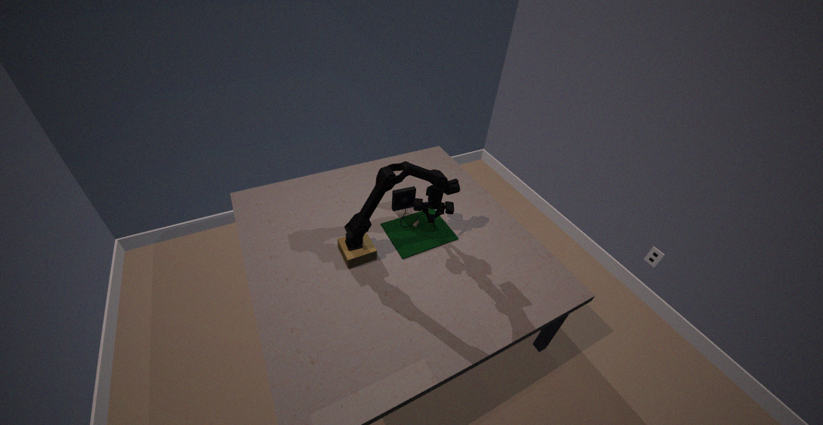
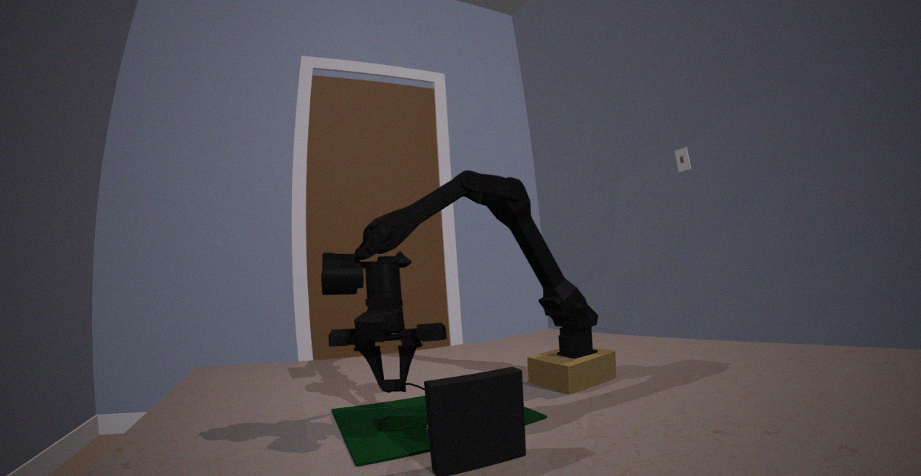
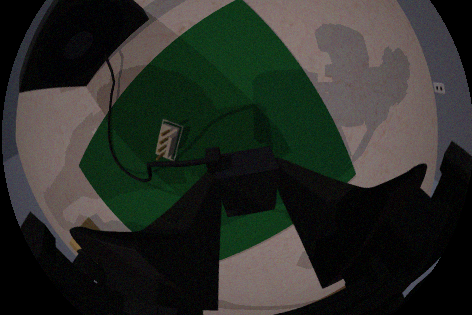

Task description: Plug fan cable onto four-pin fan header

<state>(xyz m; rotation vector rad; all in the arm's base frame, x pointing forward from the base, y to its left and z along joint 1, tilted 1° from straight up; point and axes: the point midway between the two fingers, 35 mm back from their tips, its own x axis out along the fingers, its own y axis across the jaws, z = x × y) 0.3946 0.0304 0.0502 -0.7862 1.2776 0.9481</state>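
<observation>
My gripper tip is now 8 cm above the green board, 6 cm past it and 1 cm to the left of it. From my gripper tip the other things lie so: black fan plug (1 cm to the right); then black fan (17 cm to the left, 7 cm behind, 1 cm below); then pale four-pin header (7 cm below, 6 cm behind, 4 cm to the left).
</observation>
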